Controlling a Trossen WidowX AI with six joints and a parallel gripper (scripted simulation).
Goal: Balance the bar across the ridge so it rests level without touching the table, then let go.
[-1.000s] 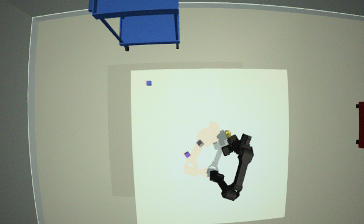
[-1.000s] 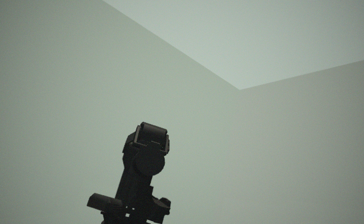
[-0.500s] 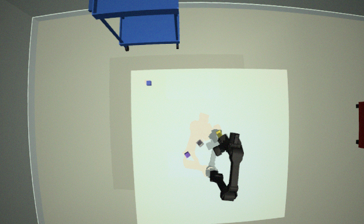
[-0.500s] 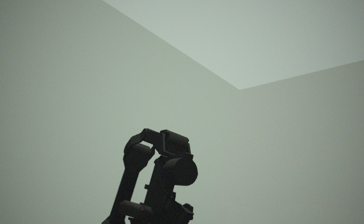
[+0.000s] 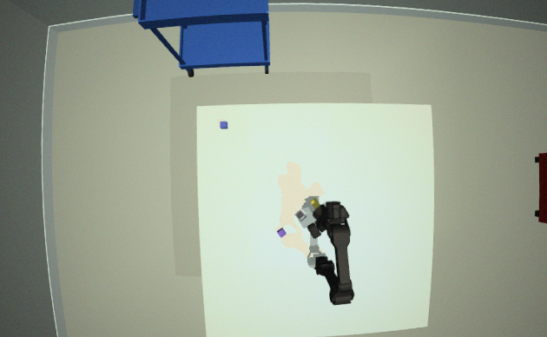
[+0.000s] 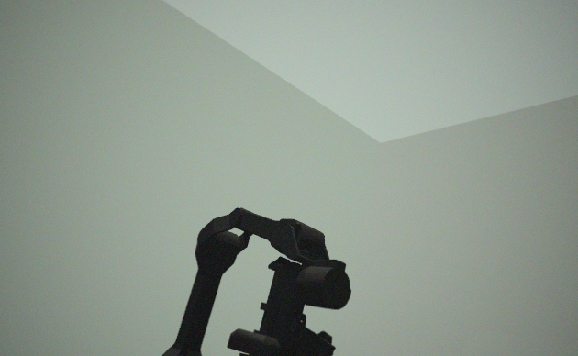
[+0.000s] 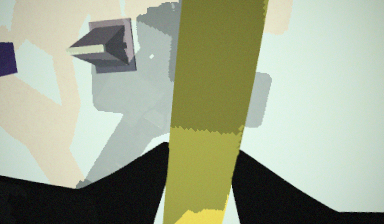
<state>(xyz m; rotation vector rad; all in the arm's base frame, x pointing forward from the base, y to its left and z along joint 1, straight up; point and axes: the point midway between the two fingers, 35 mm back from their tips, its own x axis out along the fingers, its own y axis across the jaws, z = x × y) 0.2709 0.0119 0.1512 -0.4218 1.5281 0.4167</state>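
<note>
Right now the purple block is 9 cm behind my gripper tip, 20 cm to the left of it and 10 cm below it. The rest, counted from my gripper tip: blue cube: 47 cm ahead, 49 cm to the left, 10 cm below; yellow bar: 3 cm ahead, 1 cm to the left.
</note>
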